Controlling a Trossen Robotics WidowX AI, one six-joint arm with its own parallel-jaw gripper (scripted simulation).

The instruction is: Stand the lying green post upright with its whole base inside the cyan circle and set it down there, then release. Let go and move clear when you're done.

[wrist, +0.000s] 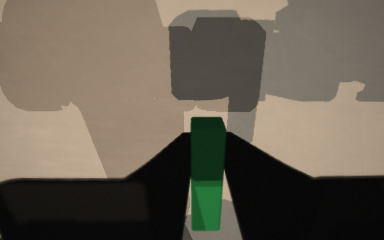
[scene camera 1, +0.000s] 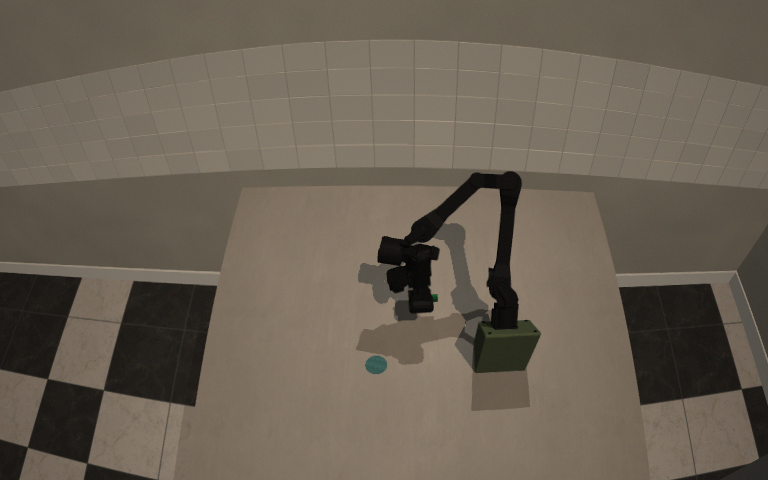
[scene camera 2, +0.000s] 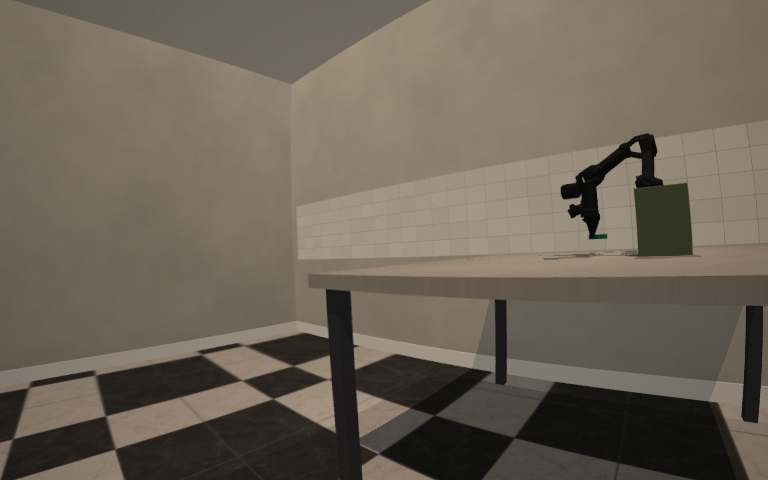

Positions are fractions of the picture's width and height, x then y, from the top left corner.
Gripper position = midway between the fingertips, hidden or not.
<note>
In view: my gripper (scene camera 1: 0.54,0.63) and a green post (wrist: 0.54,0.56).
My gripper shows as well in the wrist view (wrist: 0.54,0.59).
</note>
